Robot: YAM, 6 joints.
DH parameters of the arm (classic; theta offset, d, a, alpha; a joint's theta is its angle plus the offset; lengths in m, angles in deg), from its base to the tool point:
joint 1: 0 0.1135 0.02 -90
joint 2: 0 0 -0.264 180
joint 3: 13.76 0 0.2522 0
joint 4: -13.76 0 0.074 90
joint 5: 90 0 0 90
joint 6: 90 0.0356 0 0
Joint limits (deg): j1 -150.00..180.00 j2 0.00..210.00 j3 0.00..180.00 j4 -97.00..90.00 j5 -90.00..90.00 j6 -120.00..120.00
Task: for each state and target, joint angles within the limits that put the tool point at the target. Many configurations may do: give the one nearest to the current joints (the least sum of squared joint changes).
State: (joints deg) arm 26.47 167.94 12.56 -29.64 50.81 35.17
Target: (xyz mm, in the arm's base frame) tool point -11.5 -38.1 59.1
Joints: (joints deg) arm 28.28 167.93 6.27 -33.09 52.14 35.17
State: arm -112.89 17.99 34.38 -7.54 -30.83 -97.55
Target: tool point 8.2 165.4 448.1
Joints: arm -85.18 0.00 71.44 -16.66 -38.29 -97.55
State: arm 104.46 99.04 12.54 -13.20 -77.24 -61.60
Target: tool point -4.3 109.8 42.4
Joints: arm 74.20 102.53 10.06 -12.73 -72.93 -61.60
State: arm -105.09 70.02 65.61 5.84 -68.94 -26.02
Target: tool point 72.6 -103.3 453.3
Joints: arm -70.73 43.21 60.49 3.17 -75.33 -26.02
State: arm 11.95 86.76 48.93 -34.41 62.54 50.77
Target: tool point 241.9 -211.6 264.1
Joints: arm -35.45 89.06 65.42 -27.90 64.23 50.77
